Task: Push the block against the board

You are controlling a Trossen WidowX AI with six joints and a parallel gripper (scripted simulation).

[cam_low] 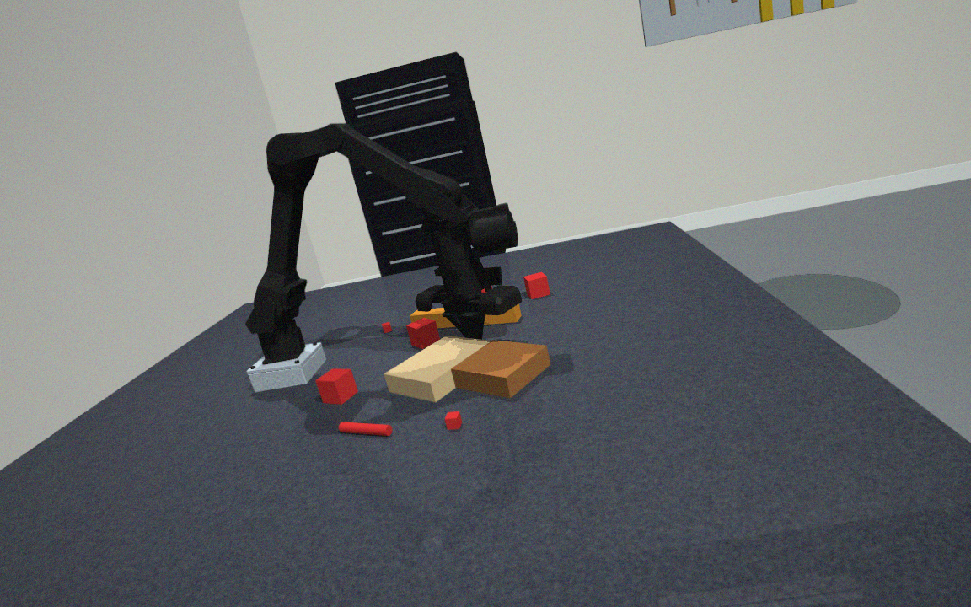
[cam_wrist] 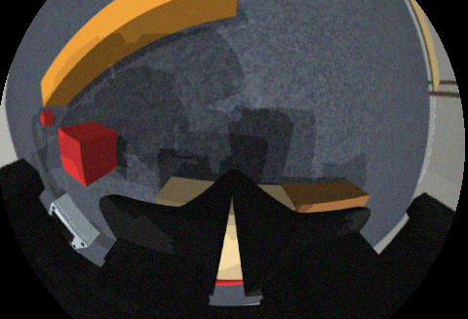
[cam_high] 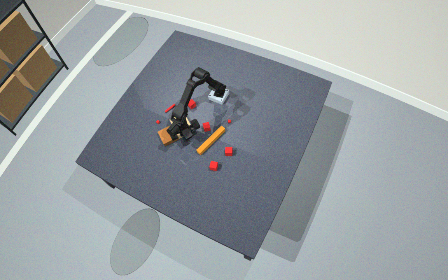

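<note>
The tan block is 60 mm to the right of my gripper tip, 60 mm behind it and 10 mm above it. Also, from my gripper tip: red rod 190 mm to the right, 170 mm behind; orange board 160 mm to the left, 20 mm behind, 10 mm above; brown square block 110 mm to the right, 30 mm ahead, 10 mm above.
</note>
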